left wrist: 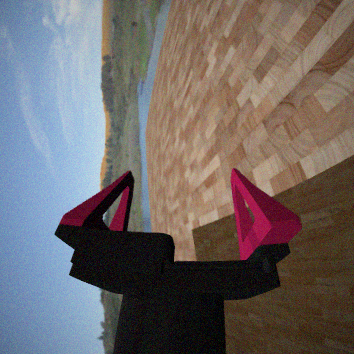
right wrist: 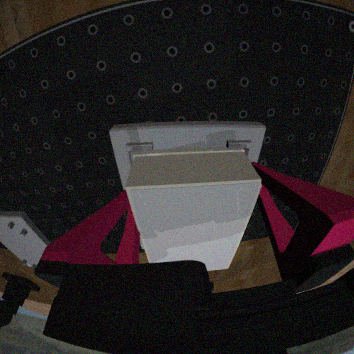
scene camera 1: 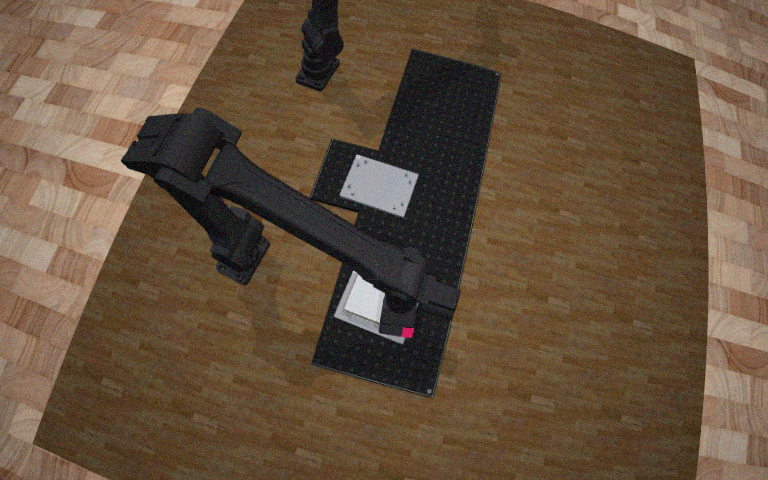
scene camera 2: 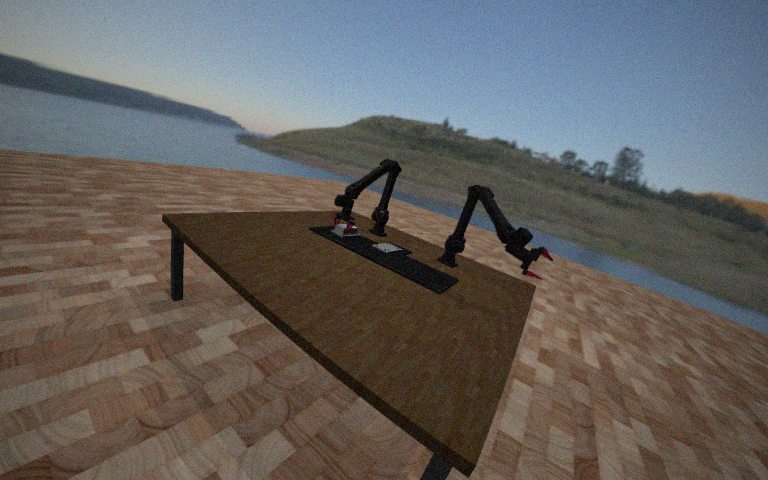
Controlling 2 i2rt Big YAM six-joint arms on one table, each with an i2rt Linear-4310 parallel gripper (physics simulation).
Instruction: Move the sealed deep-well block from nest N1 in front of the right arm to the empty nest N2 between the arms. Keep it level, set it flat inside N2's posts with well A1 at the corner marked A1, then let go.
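Places are measured from the left arm's base along level axes (x ahead, y left, z up), in centimetres.
Pixels of known places: left gripper, between the fingertips: (left wrist: 180,173) (scene camera 2: 547,270); right gripper, between the fingertips: (right wrist: 191,179) (scene camera 2: 341,230); left arm's base, origin of its link: (right wrist: 21,279) (scene camera 1: 318,72) (scene camera 2: 446,263); right arm's base, origin of its link: (scene camera 1: 243,256) (scene camera 2: 377,233).
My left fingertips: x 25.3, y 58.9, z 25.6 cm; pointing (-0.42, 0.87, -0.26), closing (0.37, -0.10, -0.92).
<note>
For each thing: its top centre in the pictures, then the offset to it from my left fingertips. Level surfaces: height alone.
- sealed deep-well block, centre of its top: (right wrist: 192,243) (scene camera 1: 379,301) (scene camera 2: 347,226) dx +17.1, dy -113.0, dz -18.8 cm
- nest N1, centre of its top: (right wrist: 188,209) (scene camera 1: 378,304) (scene camera 2: 346,231) dx +17.1, dy -113.0, dz -22.6 cm
- Nest N2, centre of its top: (right wrist: 21,252) (scene camera 1: 379,182) (scene camera 2: 388,245) dx +5.5, dy -85.7, dz -22.2 cm
- long black perforated board, height of its surface: dz -24.3 cm
- wooden table, height of its surface: dz -25.6 cm
The sealed deep-well block (scene camera 1: 362,301) (scene camera 2: 344,229) (right wrist: 191,204) is a pale box standing on the grey plate of nest N1 (scene camera 1: 361,324) (right wrist: 182,135), level. My right gripper (scene camera 1: 397,320) (scene camera 2: 342,223) (right wrist: 191,179) reaches down over it, with a pink finger pressed on each side wall, so it is shut on the block. Nest N2 (scene camera 1: 379,186) (scene camera 2: 388,247) (right wrist: 19,233) is an empty grey plate with small posts, farther along the black board. My left gripper (scene camera 2: 536,263) (left wrist: 180,173) is open and empty, out past the table's edge.
Both nests sit on a long black perforated board (scene camera 1: 446,129) (scene camera 2: 425,276) (right wrist: 175,53) on the wooden table (scene camera 1: 580,258). The right arm's link spans from its base (scene camera 1: 236,258) over the board between the nests. The left arm's base (scene camera 1: 316,77) stands at the back.
</note>
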